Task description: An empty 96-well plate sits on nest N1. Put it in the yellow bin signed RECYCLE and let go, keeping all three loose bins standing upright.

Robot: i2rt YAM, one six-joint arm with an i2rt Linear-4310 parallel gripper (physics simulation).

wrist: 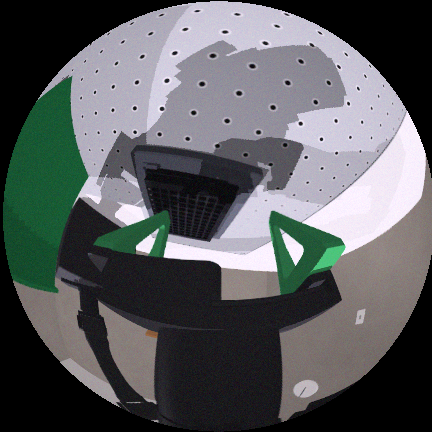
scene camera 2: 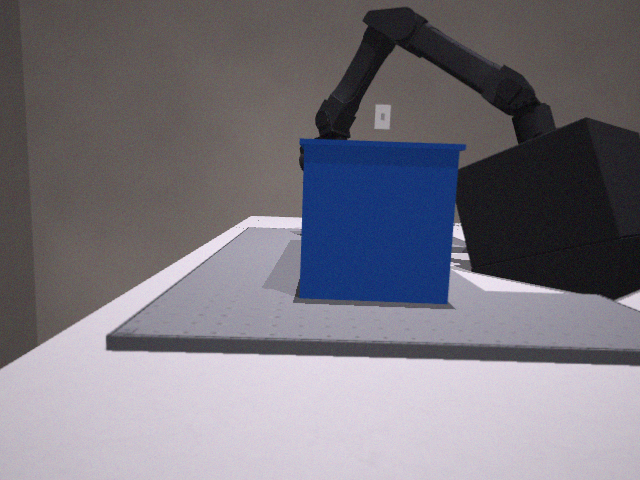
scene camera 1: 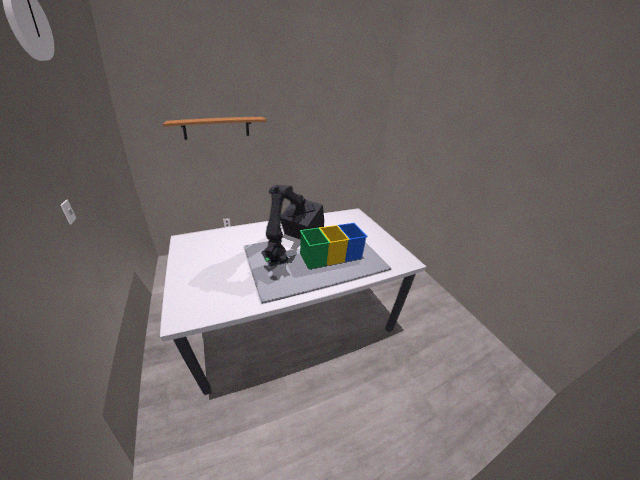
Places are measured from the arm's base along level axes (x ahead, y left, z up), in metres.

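Pixels of known places: gripper, between the fingertips: (wrist: 219, 215); arm's base, origin of its link: (wrist: 87, 287) (scene camera 2: 541, 152) (scene camera 1: 301, 210).
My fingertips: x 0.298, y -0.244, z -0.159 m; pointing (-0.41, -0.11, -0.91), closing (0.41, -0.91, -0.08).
Ahead of a thing's pixels: the offset from my fingertips to its top centre. Level surfaces: height alone.
The dark 96-well plate @[0.050 m back, 0.023 m left, 0.012 m down] (wrist: 192, 205) sits in the grey nest @[0.050 m back, 0.023 m left, 0.022 m down] (wrist: 175, 151) in the wrist view; the gripper hides it in scene camera 1. My gripper (scene camera 1: 276, 260) (wrist: 219, 215) is open, its green fingers wide apart and low by the nest. One fingertip overlaps the plate's edge in the wrist view; the other is off to its right. I cannot tell whether they touch anything. The yellow bin @[0.006 m ahead, 0.389 m left, 0.142 m up] (scene camera 1: 337, 253) stands upright between the green bin @[0.018 m ahead, 0.259 m left, 0.142 m up] (scene camera 1: 315, 254) (wrist: 37, 190) and the blue bin @[0.007 m back, 0.518 m left, 0.142 m up] (scene camera 1: 355, 249) (scene camera 2: 379, 222), both upright. The RECYCLE sign does not show.
The bins and nest stand on a grey perforated board @[0.038 m down] (scene camera 1: 310, 284) (scene camera 2: 206, 312) (wrist: 115, 100) on the white table @[0.051 m down] (scene camera 1: 206, 304) (scene camera 2: 310, 413). The green bin is beside the gripper. The black robot base (scene camera 1: 305, 222) (scene camera 2: 537, 206) stands behind the bins.
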